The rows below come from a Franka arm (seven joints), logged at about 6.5 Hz.
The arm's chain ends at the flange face. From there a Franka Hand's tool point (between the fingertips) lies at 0.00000 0.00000 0.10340 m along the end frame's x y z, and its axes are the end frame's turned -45 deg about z.
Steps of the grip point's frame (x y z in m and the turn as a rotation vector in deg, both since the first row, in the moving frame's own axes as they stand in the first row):
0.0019 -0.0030 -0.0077 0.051 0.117 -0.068
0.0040 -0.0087 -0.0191 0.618 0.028 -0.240
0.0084 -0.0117 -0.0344 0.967 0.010 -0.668
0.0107 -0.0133 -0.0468 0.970 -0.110 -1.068
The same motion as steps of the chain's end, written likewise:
-0.0009 -0.0033 -0.0077 0.119 0.047 -0.068
-0.0026 -0.0082 -0.0191 0.457 -0.417 -0.240
-0.0011 -0.0130 -0.0344 0.691 -0.677 -0.668
-0.0005 -0.0159 -0.0468 0.608 -0.764 -1.068

